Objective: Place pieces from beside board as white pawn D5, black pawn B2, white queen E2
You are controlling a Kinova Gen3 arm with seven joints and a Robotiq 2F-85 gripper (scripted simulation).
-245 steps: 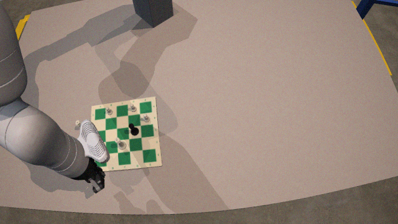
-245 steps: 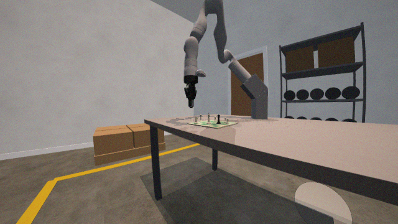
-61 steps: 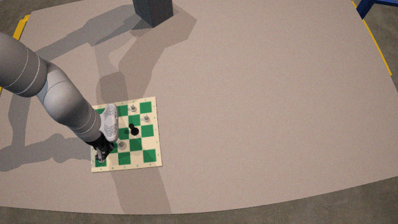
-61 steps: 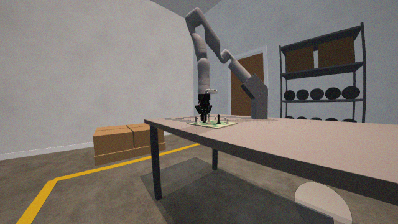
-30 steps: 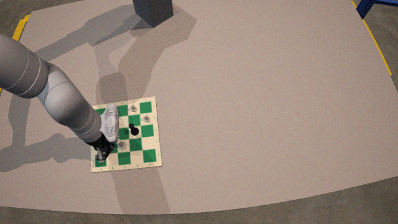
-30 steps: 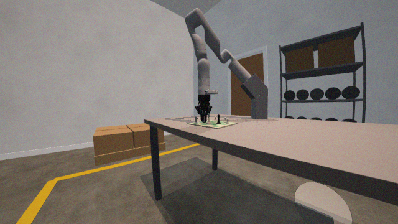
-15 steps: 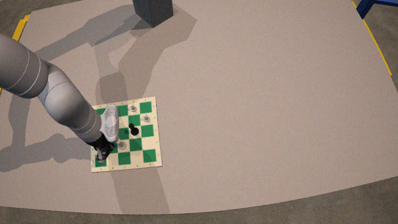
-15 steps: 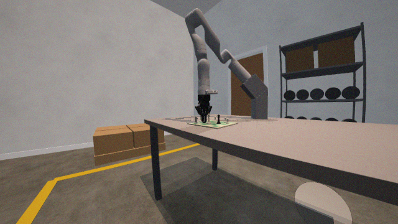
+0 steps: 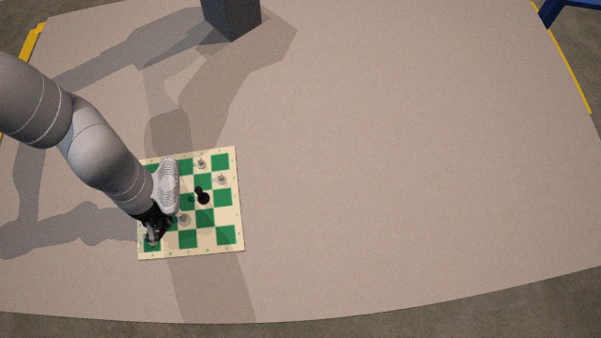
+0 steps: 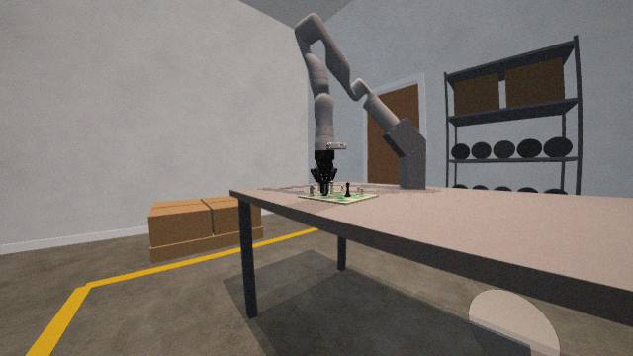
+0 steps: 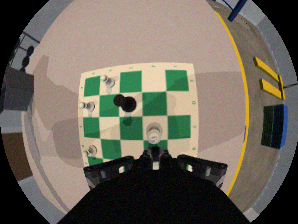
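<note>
Now: hand 1 cm above the black pawn. From my hand the other things lie so: tall black piece: 7 cm to the left, 5 cm behind; then cream chessboard: 4 cm behind, 3 cm to the left, 3 cm below.
</note>
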